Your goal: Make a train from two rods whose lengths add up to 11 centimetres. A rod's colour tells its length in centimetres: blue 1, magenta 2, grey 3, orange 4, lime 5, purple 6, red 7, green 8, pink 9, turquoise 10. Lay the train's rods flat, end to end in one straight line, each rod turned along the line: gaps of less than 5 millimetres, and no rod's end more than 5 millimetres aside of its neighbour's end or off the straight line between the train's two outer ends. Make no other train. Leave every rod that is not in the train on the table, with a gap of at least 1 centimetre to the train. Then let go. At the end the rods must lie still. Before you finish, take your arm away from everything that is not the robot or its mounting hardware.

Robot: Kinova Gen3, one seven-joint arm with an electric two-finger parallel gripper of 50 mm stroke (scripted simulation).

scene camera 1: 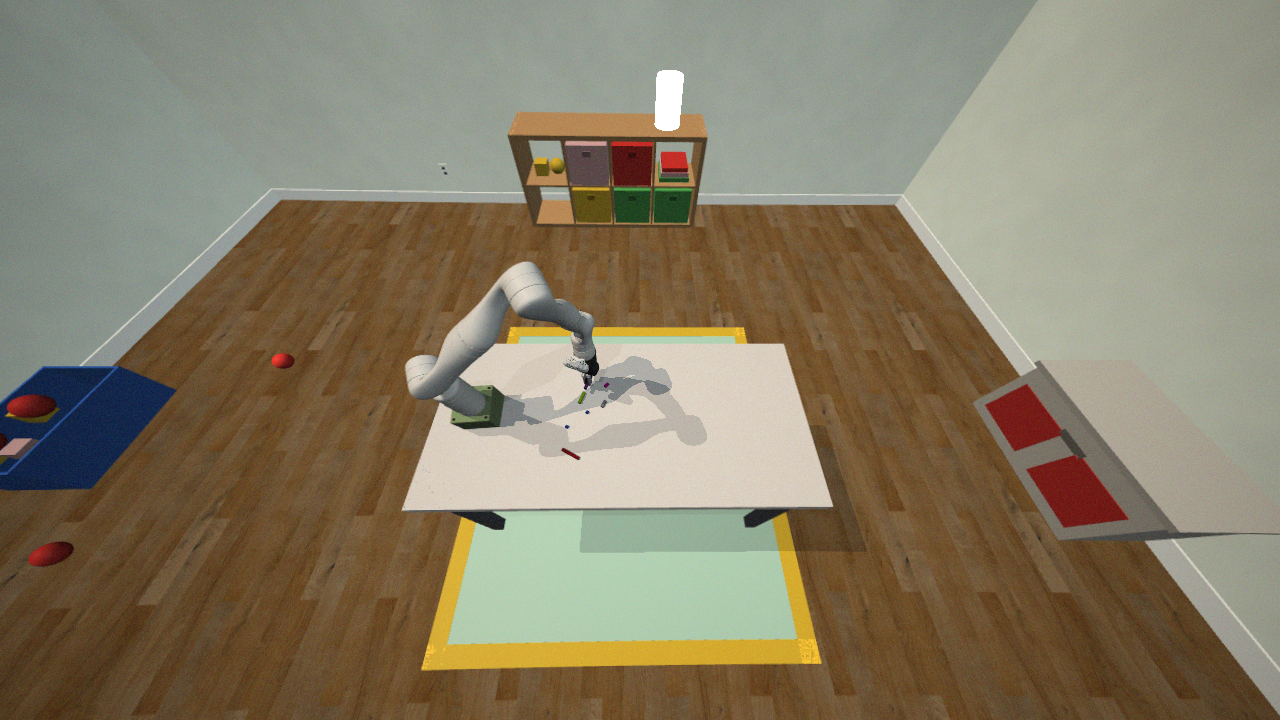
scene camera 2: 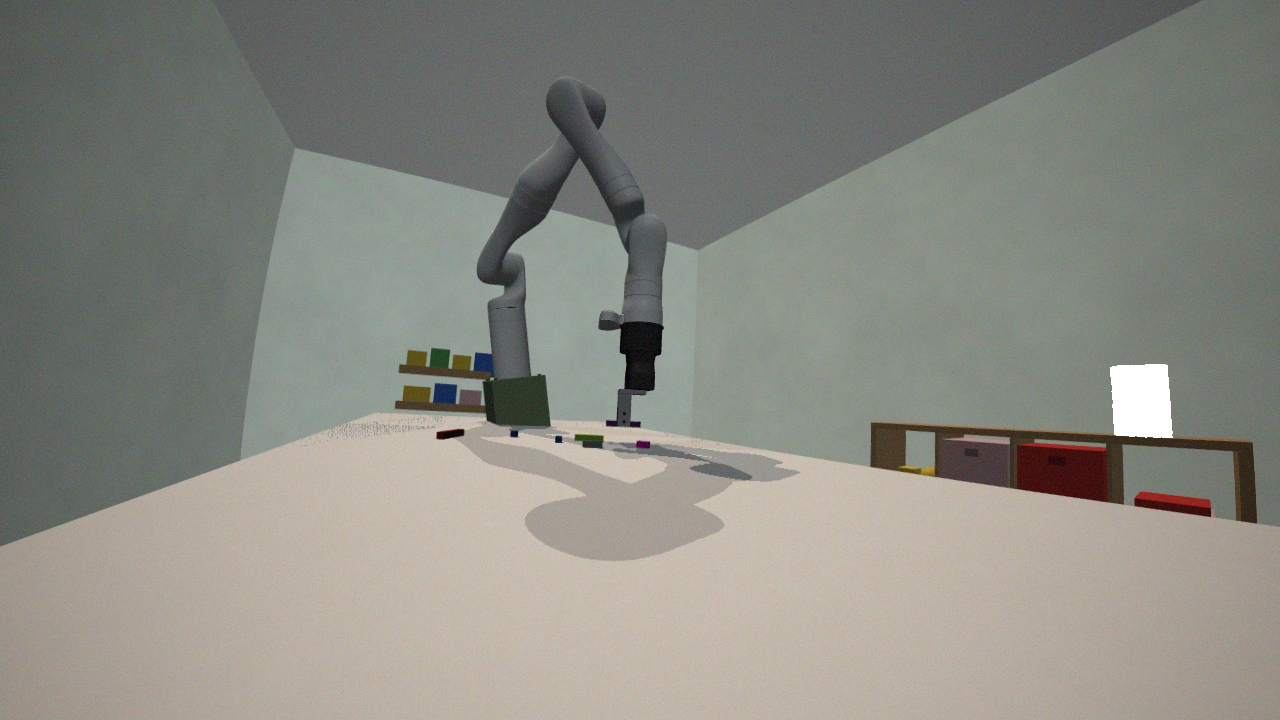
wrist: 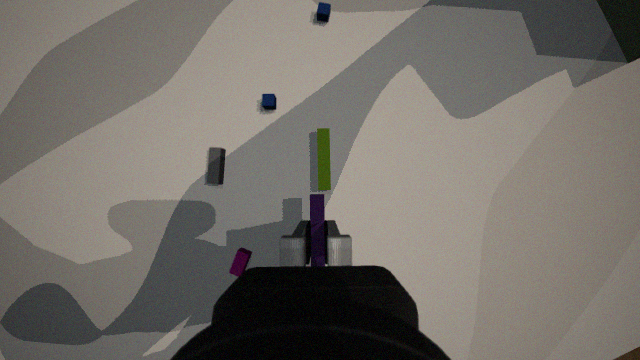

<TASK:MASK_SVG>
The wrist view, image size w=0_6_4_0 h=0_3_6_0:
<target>gripper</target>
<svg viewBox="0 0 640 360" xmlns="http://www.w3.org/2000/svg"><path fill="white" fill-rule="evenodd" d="M170 359L451 360L438 345L419 331L416 303L389 270L376 265L352 266L352 238L349 234L340 234L335 220L325 220L324 222L325 264L327 266L305 267L306 264L309 265L311 257L310 220L301 220L292 235L283 235L280 238L280 267L254 267L244 271L215 303L211 325L197 333Z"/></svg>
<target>lime rod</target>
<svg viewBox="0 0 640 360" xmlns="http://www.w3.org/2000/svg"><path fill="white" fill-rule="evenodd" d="M317 129L318 190L331 190L329 128Z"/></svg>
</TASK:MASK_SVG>
